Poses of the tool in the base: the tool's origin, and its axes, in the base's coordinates. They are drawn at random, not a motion.
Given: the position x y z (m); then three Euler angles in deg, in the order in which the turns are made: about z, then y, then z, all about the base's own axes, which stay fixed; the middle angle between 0 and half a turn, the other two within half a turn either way.
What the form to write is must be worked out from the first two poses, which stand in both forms.
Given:
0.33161, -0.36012, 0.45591, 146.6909, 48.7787, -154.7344
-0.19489, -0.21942, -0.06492, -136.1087, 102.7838, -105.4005
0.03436, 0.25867, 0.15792, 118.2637, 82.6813, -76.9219
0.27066, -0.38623, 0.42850, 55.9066, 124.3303, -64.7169
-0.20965, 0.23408, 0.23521, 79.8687, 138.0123, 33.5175
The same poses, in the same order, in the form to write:
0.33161, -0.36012, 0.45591, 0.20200, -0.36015, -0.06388, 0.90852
-0.19489, -0.21942, -0.06492, 0.20691, -0.75354, 0.53624, 0.31908
0.03436, 0.25867, 0.15792, 0.65474, -0.08728, 0.26503, 0.70246
0.27066, -0.38623, 0.42850, 0.76822, 0.43798, -0.03586, 0.46555
-0.20965, 0.23408, 0.23521, 0.36743, 0.85828, 0.29942, 0.19673

